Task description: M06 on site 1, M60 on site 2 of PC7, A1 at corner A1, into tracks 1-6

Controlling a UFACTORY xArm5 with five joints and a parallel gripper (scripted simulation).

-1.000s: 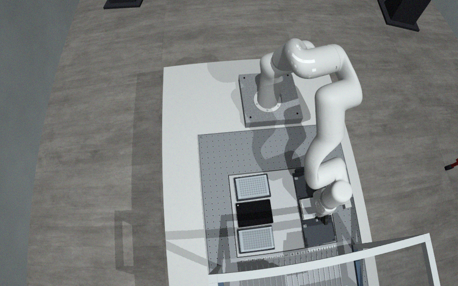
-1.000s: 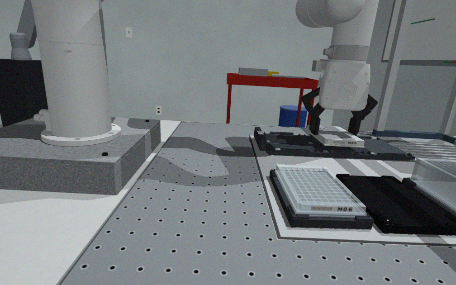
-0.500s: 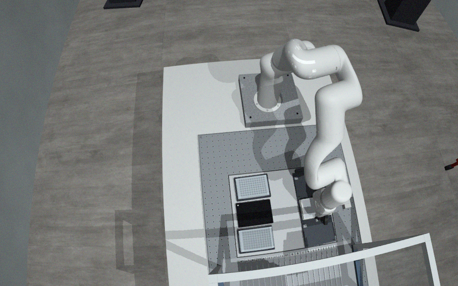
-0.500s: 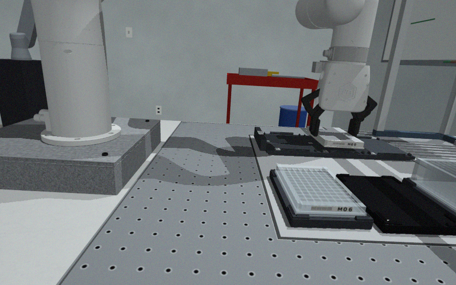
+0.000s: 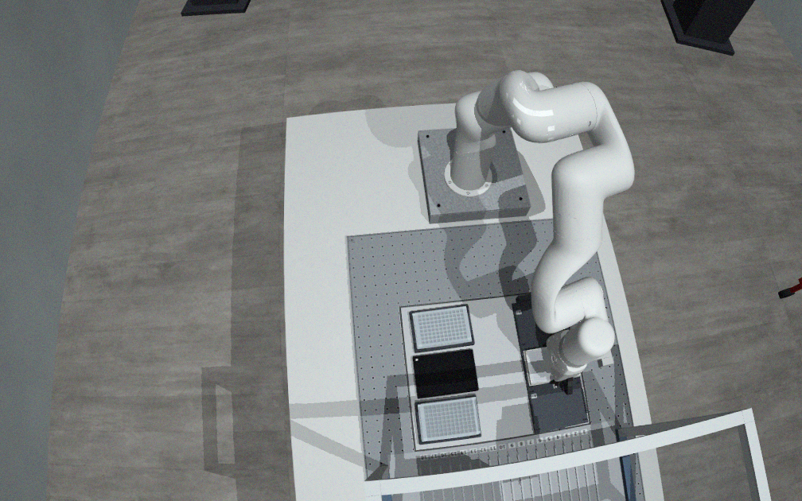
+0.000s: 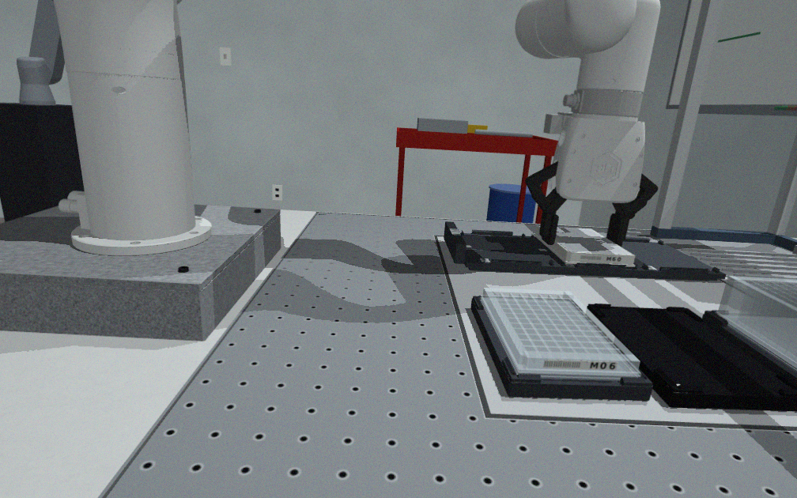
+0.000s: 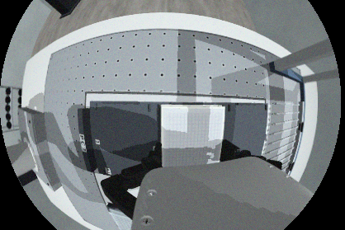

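My hand is 1 cm past the plate carrier PC7 and 2 cm above it. Round my hand: plate nest S1 (7 cm behind, 27 cm to the right, 3 cm below); plate M06 (7 cm behind, 27 cm to the right, 2 cm below); plate nest S2 (3 cm ahead, 25 cm to the right, 3 cm below).
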